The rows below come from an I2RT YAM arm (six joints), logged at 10 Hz.
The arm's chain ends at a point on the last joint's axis. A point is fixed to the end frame.
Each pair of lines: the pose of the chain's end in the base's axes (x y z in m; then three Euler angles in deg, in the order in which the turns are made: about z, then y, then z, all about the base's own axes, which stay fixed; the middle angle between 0 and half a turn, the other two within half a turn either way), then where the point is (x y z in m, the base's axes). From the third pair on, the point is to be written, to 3 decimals.
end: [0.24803 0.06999 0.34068 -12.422 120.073 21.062]
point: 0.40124 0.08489 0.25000
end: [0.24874 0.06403 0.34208 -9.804 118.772 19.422]
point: 0.40329 0.07513 0.25315
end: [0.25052 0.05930 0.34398 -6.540 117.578 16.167]
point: 0.406 0.062 0.256
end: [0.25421 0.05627 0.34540 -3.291 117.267 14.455]
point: 0.409 0.055 0.256
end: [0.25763 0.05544 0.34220 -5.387 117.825 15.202]
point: 0.412 0.056 0.253
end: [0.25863 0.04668 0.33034 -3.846 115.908 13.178]
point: 0.416 0.042 0.245
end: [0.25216 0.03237 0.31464 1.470 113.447 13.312]
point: 0.411 0.030 0.233
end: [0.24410 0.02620 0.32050 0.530 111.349 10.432]
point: 0.406 0.016 0.245
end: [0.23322 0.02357 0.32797 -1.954 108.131 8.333]
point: 0.399 0.008 0.263
